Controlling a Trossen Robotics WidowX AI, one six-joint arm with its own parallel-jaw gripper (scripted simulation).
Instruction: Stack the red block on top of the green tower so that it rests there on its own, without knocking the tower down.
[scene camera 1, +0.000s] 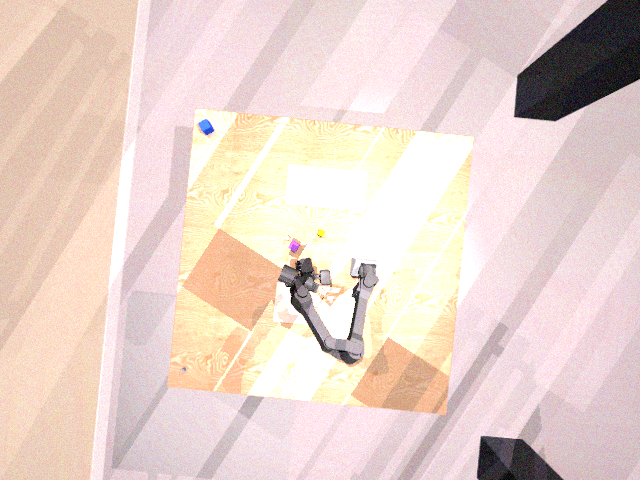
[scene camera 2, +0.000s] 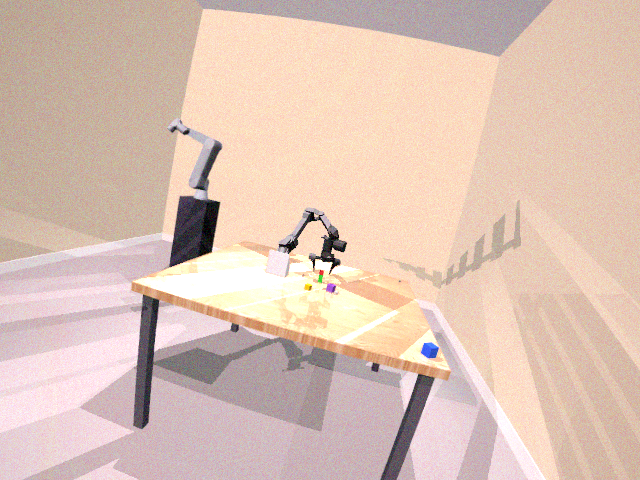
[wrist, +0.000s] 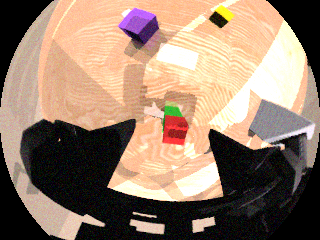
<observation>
My gripper (wrist: 173, 128) is open, with nothing in its grasp. Further things: a purple block (wrist: 140, 27).
</observation>
